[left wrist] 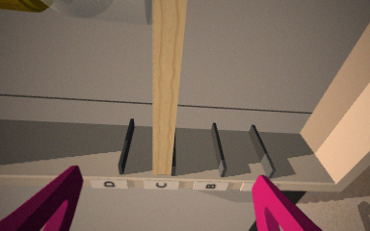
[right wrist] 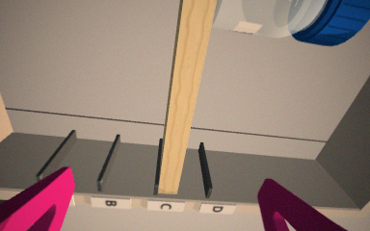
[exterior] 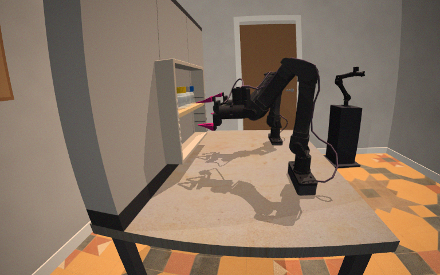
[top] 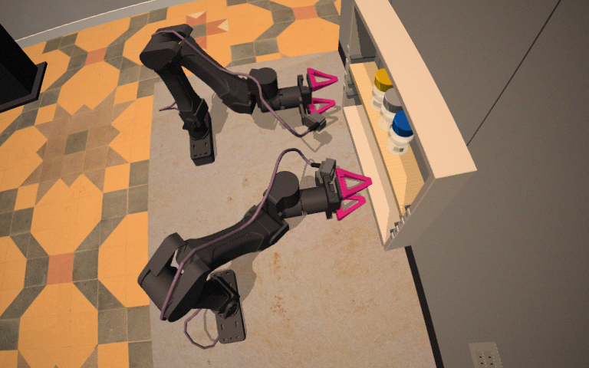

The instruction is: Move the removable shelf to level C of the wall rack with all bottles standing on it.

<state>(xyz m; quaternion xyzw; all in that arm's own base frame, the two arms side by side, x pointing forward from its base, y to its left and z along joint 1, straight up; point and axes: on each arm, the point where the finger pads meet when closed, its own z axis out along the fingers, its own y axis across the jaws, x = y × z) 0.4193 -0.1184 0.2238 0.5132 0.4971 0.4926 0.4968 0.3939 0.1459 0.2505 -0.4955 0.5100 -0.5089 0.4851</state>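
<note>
Right now my left hand is 100 mm short of the yellow-capped bottle, 90 mm to the left of it and 60 mm below it. Round my left hand: grey-capped bottle (150 mm to the right, 100 mm ahead, 60 mm above); then wooden shelf (160 mm to the right, 90 mm ahead, 10 mm above); then wall rack (160 mm to the right, 90 mm ahead, 20 mm above).
</note>
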